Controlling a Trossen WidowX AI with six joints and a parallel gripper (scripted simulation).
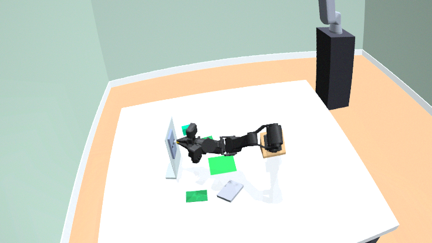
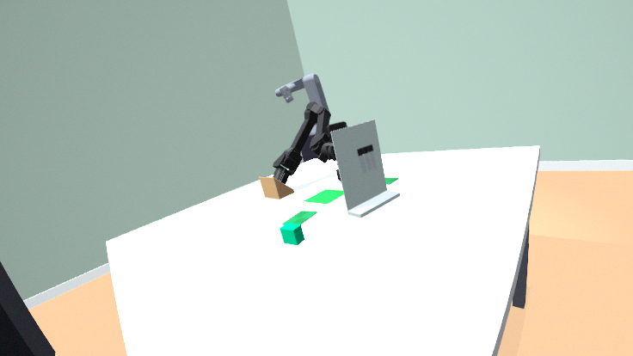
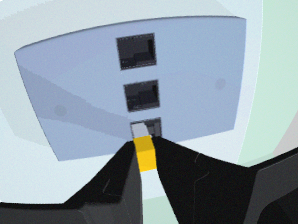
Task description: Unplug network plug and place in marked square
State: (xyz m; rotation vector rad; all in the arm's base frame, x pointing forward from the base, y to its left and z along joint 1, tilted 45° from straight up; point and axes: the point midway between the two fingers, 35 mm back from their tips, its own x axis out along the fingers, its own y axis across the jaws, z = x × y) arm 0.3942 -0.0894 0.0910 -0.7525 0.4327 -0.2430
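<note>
Now: gripper tip 180 mm past the green marked square, 30 mm to the right of it and 160 mm above it. Round my gripper tip: small green cube (40 mm behind, 260 mm to the right, 140 mm below); grey panel (30 mm ahead, 10 mm to the left, 50 mm below); yellow plug (10 mm ahead).
</note>
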